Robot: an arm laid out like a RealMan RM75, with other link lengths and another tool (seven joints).
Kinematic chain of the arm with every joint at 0, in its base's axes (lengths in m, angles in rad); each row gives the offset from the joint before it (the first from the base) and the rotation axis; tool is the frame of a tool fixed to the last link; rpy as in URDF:
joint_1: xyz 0 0 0.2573 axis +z
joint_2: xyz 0 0 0 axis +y
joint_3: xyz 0 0 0.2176 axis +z
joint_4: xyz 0 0 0 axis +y
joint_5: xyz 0 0 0.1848 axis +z
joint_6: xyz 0 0 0 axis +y
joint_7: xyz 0 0 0.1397 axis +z
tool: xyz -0.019 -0.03 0.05 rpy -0.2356 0 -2.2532
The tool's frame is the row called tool.
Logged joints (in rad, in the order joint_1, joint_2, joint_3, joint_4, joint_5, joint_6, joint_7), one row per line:
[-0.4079 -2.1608 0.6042 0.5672 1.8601 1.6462 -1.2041]
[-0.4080 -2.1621 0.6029 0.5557 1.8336 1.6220 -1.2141]
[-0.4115 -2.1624 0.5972 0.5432 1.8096 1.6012 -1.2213]
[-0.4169 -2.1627 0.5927 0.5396 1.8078 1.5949 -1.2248]
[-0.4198 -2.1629 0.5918 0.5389 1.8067 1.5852 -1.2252]
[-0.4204 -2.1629 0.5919 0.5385 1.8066 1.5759 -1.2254]
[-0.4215 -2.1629 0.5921 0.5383 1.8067 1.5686 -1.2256]
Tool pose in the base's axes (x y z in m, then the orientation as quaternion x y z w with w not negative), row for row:
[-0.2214 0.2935 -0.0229 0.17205 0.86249 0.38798 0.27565]
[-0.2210 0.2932 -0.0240 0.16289 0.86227 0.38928 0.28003]
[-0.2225 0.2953 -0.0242 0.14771 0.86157 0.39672 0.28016]
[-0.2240 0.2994 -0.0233 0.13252 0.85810 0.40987 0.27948]
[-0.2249 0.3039 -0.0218 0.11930 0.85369 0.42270 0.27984]
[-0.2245 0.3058 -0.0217 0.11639 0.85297 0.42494 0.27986]
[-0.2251 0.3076 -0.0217 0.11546 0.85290 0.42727 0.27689]
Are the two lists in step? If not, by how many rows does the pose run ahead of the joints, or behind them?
The pose runs 2 rows behind the joints: the pose in row i belongs to the joints in row i - 2.
